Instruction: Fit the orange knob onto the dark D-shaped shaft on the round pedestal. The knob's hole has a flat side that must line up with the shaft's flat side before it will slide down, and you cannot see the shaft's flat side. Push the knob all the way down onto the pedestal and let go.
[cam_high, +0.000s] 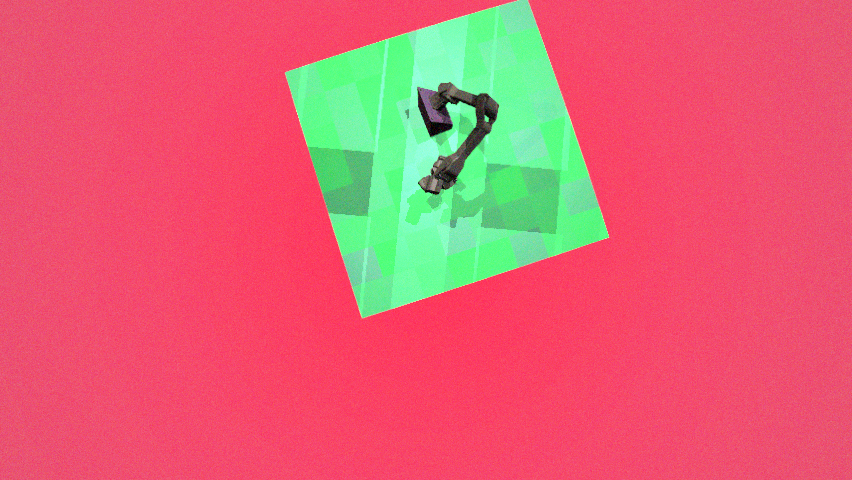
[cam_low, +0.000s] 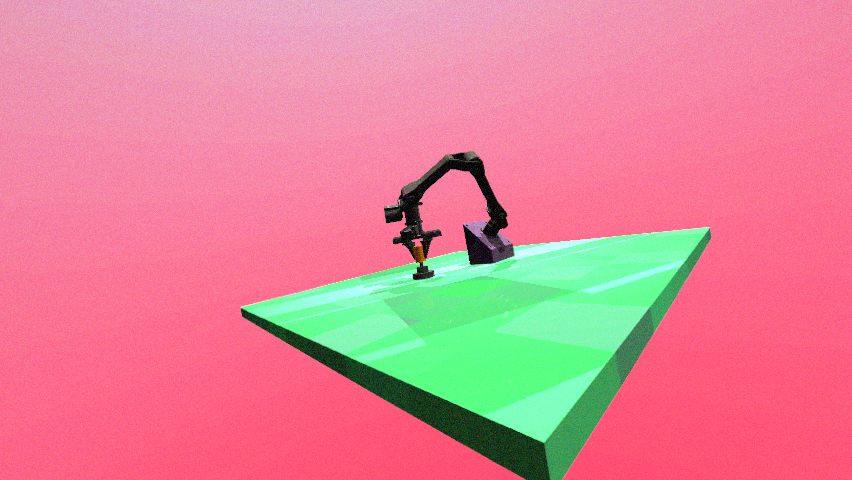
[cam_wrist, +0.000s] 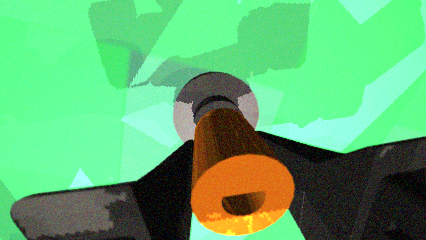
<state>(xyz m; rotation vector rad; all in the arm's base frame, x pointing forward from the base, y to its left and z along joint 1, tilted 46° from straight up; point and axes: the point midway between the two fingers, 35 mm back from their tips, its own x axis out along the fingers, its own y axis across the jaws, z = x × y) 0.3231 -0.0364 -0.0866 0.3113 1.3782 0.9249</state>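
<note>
The orange knob is 20 mm above my gripper tip. Also, from my gripper tip: dark pedestal (40 mm below).
</note>
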